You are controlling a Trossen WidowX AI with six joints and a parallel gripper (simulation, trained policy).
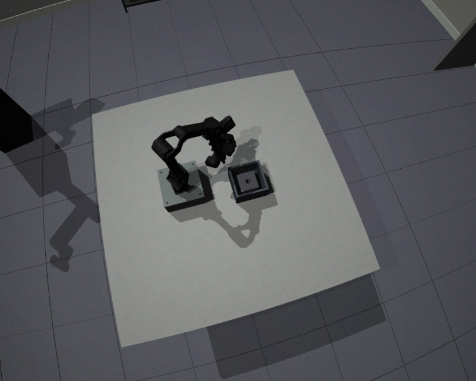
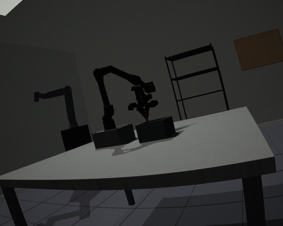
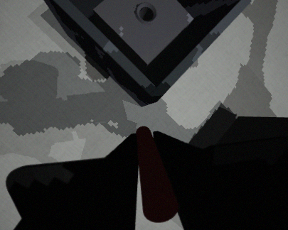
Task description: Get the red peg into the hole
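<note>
Now: gripper tip 120 mm to the left of the dark box, 90 mm above it and 80 mm short of it. The rest, counted from my gripper tip: red peg 20 mm above, 10 mm to the left.
</note>
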